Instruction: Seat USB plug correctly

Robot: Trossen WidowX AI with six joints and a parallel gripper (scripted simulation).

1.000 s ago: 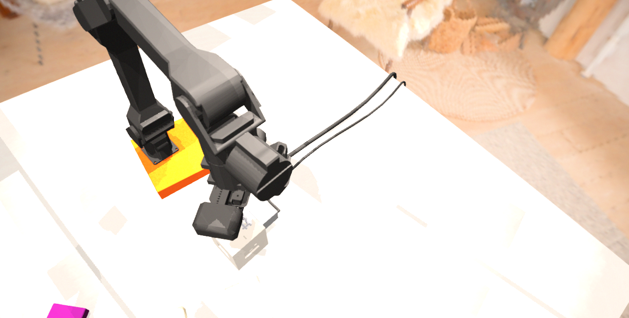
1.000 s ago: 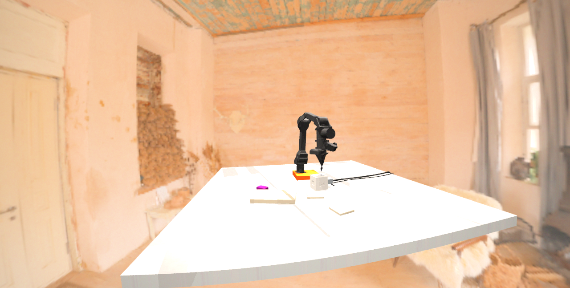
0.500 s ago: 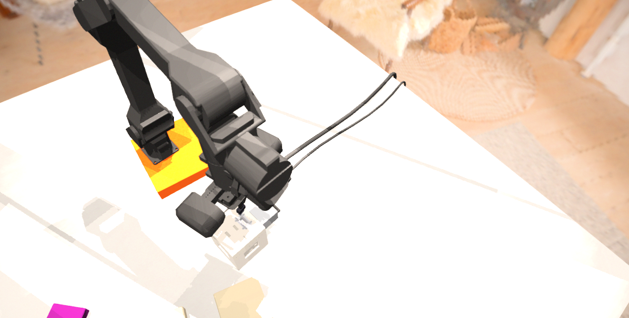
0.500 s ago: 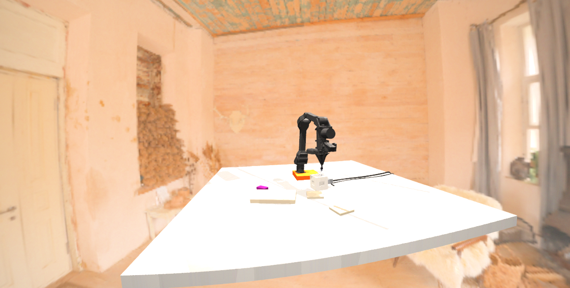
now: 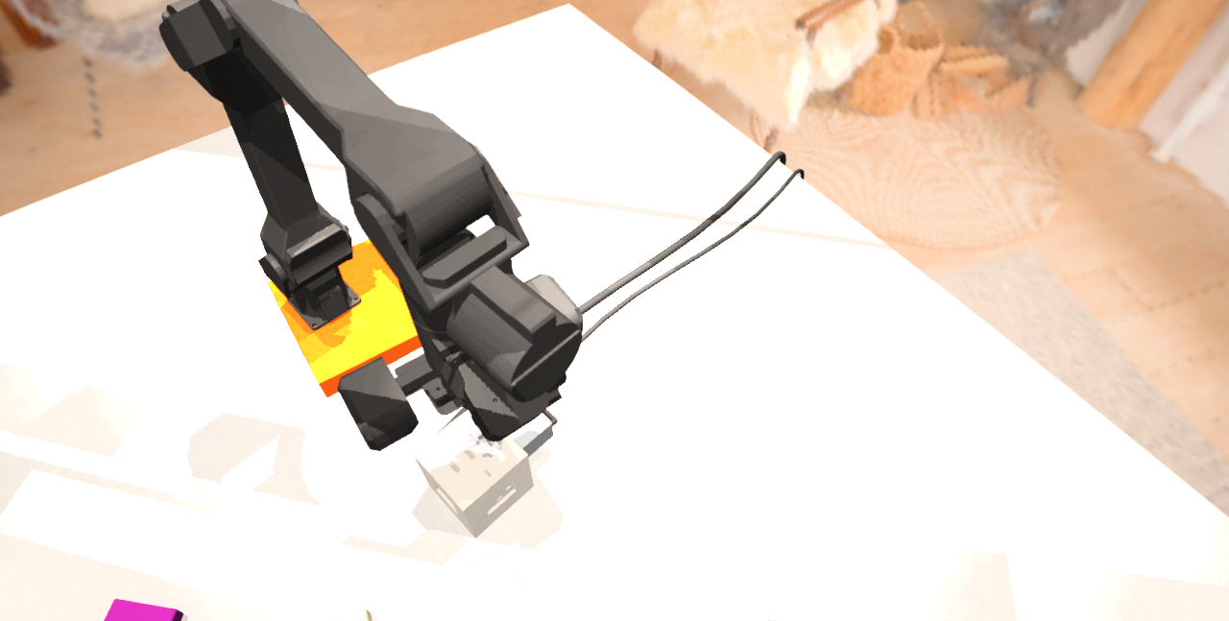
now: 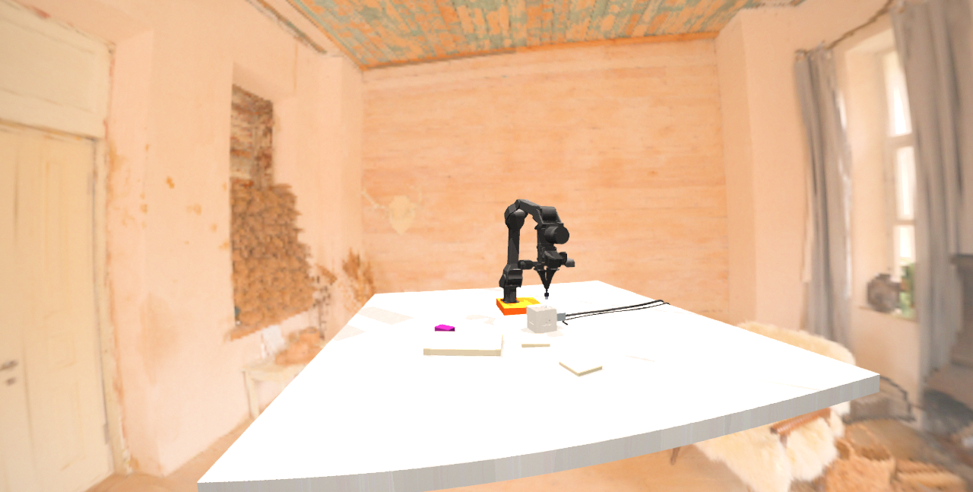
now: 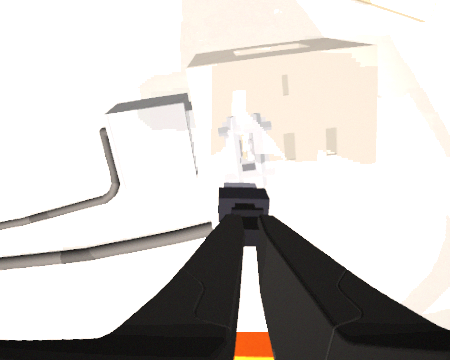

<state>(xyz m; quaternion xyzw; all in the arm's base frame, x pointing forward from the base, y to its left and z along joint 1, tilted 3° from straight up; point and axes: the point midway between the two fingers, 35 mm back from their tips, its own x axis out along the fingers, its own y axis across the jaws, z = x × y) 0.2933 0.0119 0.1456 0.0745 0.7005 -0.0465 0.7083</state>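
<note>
The dark USB plug lies 20 mm below my gripper tip. Round my gripper tip: large pale slab (50 mm ahead, 300 mm to the right, 130 mm below); magenta block (110 mm behind, 330 mm to the right, 130 mm below).
</note>
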